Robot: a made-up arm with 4 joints.
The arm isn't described. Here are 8 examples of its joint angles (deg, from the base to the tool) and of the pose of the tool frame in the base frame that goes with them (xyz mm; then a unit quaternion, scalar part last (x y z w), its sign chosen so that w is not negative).
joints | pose
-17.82 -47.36 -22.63 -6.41 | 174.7 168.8 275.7 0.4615 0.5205 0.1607 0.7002
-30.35 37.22 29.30 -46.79 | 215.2 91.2 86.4 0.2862 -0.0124 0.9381 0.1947
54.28 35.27 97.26 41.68 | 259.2 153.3 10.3 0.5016 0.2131 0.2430 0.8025
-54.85 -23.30 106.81 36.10 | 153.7 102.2 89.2 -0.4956 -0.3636 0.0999 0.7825
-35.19 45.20 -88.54 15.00 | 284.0 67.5 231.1 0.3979 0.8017 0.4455 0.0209
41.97 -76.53 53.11 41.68 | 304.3 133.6 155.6 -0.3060 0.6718 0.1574 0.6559
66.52 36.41 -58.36 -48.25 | 352.5 37.6 -58.4 -0.8255 -0.1188 0.0686 0.5474
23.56 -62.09 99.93 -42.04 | 335.6 27.8 150.5 -0.1403 0.4722 0.7655 0.4140
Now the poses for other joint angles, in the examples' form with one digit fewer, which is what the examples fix.
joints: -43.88 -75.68 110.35 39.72
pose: 105 108 143 -0.733 -0.099 -0.108 0.664
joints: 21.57 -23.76 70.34 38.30
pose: 243 89 123 -0.009 0.378 0.313 0.871
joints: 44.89 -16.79 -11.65 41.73
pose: 413 84 156 0.327 0.892 0.164 0.265
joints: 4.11 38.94 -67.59 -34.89
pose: 330 20 120 -0.790 -0.411 -0.343 0.298
